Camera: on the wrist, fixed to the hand. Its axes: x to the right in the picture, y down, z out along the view.
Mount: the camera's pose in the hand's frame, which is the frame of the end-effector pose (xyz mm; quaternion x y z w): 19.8 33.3 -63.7 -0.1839 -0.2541 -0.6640 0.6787
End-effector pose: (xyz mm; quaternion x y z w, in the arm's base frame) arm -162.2 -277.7 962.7 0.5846 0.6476 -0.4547 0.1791
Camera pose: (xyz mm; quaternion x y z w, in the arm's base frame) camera -117.5 -218.3 968.2 -0.1817 0.8659 -0.4570 0.0917
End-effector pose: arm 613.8 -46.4 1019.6 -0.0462 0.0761 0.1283 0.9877
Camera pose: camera 615.2 -16.5 951.3 -0.2309 -0.2536 -0.5431 0.7664
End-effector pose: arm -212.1 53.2 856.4 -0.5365 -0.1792 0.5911 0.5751
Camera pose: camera -170.1 35.5 797.4 -0.2007 -0.7327 0.1227 0.6386
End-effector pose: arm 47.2 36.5 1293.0 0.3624 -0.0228 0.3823 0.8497
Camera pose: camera 23.8 104.2 1272.3 0.2020 -0.0611 -0.4010 0.8914
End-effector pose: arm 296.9 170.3 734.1 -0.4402 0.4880 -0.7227 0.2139
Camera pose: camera 228.7 174.2 704.1 0.8458 -0.1175 0.4310 0.2917
